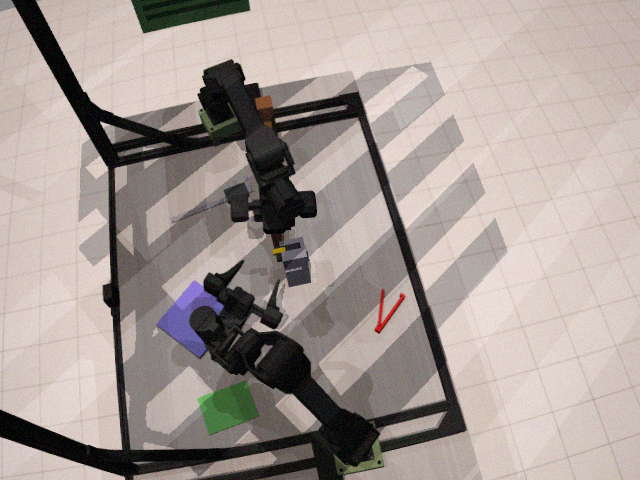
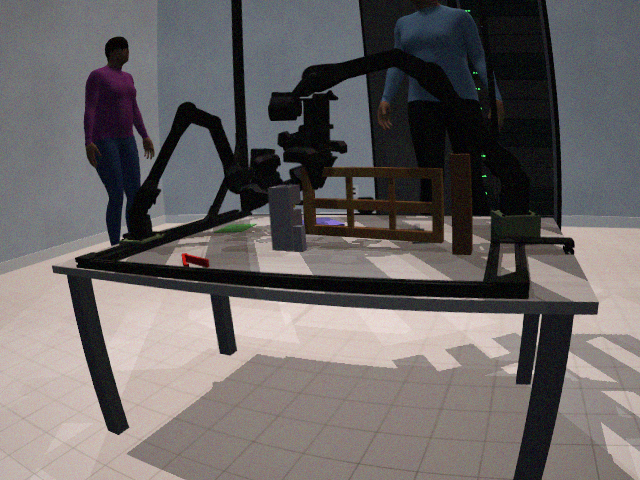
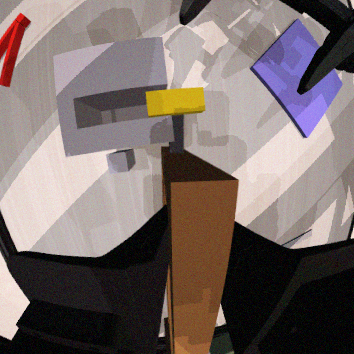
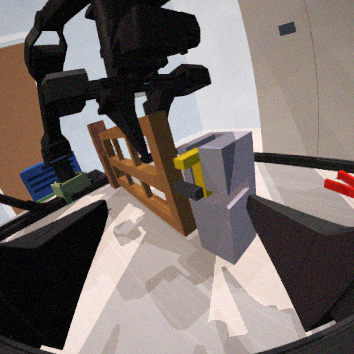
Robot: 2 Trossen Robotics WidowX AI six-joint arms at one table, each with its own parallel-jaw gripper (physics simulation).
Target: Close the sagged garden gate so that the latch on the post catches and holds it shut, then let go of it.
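Frame: origin at the left arm's base, x ahead, y left, z up, level; centimetres.
Seen in the pictures: left gripper, fingertip midpoint: [image 2: 317,188] [image 4: 153,156]; right gripper, fingertip midpoint: [image 1: 261,270] [image 3: 242,50] [image 4: 178,204]; left arm's base, origin of the base link: [image 1: 219,114] [image 2: 515,212] [image 4: 67,177]; right arm's base, origin of the base link: [image 1: 356,447] [image 2: 141,237].
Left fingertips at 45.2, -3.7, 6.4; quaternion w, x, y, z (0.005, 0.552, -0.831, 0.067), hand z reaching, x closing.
Pixels of each thing's top centre, then the offset from my left fingertips to it, as dx, dy, dz. "pt": a spot on its surface instead.
- brown lattice gate, middle of its top: [image 4: 134,117] [image 2: 349,166] -7.7, +6.4, +4.9
- grey latch post, surface spot: [image 3: 115,65] pt +8.6, +0.2, +1.2
- yellow latch, middle of its top: [image 3: 175,100] [image 4: 188,152] [image 1: 279,250] +6.0, -1.8, +0.8
- dark peg, surface spot: [image 3: 177,132] [image 4: 183,184] pt +4.4, -1.7, -2.6
- purple tile, middle of its top: [image 3: 305,74] [image 1: 196,317] [image 2: 311,223] +5.8, -25.7, -11.9
- green tile, middle of its top: [image 1: 227,407] [image 2: 235,227] +29.0, -28.0, -12.6
- red V-shaped piece, surface spot: [image 2: 194,259] pt +25.5, +14.2, -11.8
- thin rod, middle of its top: [image 1: 208,197] -23.7, -9.5, -10.9
The brown lattice gate [image 2: 372,204] [image 3: 204,250] [image 4: 172,172] stands upright between its brown hinge post [image 2: 461,204] and the grey latch post [image 1: 298,273] [image 2: 281,219] [image 3: 115,65] [image 4: 212,220]. A yellow latch [image 1: 278,251] [image 3: 175,101] [image 4: 199,172] sits at the grey post. A dark peg [image 3: 177,132] [image 4: 189,190] at the gate's free end lies close by the latch; whether it is caught I cannot tell. My left gripper [image 3: 185,210] [image 4: 153,156] is shut on the gate's end upright. My right gripper [image 1: 260,271] [image 4: 178,204] is open and empty, apart from gate and post.
A purple tile [image 1: 180,325] [image 3: 295,70] lies under and beside the right gripper. A green tile [image 1: 227,408] lies near the right arm. A red V-shaped piece [image 1: 379,322] [image 2: 194,259] lies past the grey post. A thin rod [image 1: 199,210] lies near the left arm. A black frame [image 1: 395,217] borders the table.
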